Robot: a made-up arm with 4 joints.
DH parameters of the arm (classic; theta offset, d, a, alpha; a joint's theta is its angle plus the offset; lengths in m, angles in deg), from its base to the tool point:
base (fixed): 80.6 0 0.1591 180
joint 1: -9.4 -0.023 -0.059 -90
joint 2: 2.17 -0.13 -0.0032 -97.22
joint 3: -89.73 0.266 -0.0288 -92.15
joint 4: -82.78 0.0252 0.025 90
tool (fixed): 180 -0.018 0 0
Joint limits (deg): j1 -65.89..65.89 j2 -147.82..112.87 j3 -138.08..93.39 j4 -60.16..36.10
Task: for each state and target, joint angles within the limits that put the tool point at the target. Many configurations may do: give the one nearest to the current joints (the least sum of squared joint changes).
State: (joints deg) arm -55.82 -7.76 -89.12 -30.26
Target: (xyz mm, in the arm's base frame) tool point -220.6 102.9 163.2
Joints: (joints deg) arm -65.89 -58.17 -73.11 -39.40
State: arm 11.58 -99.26 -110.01 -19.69
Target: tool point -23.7 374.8 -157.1
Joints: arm 24.99 -127.42 -102.99 -27.73
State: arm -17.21 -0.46 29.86 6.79
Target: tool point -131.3 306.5 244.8
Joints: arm 11.45 -36.97 28.30 3.74
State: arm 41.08 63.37 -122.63 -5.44
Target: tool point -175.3 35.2 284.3
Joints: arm 22.96 23.69 -118.49 -11.17
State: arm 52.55 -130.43 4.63 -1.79
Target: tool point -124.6 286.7 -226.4
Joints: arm 15.59 -147.82 2.90 -9.98
